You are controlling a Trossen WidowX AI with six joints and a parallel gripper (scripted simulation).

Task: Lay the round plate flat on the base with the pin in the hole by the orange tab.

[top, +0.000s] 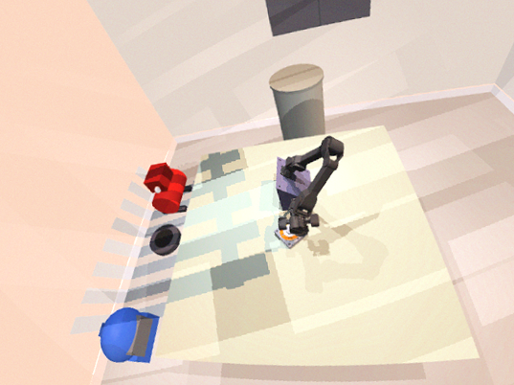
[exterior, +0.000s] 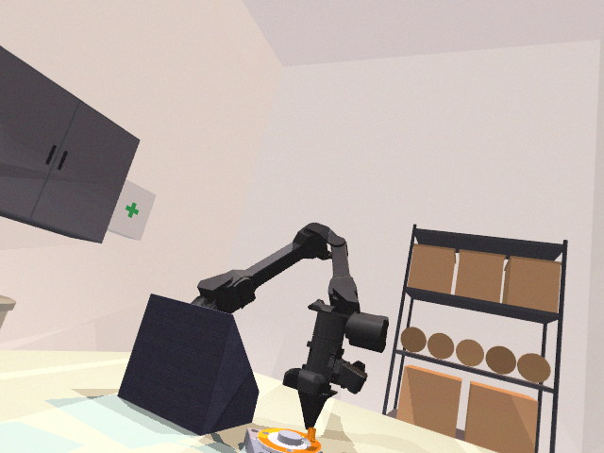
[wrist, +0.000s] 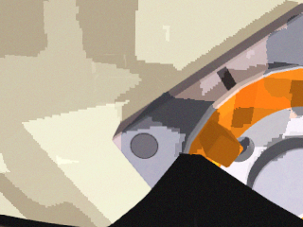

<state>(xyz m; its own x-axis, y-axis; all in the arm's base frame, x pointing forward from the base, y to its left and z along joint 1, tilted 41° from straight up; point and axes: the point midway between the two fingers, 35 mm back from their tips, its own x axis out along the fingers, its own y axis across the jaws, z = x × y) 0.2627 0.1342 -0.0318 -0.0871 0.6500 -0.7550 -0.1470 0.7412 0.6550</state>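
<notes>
The round plate lies 30 mm to the right of my gripper tip and 10 mm below it. From my gripper tip the other things lie so: grey square base 50 mm to the right, 20 mm below.
</notes>
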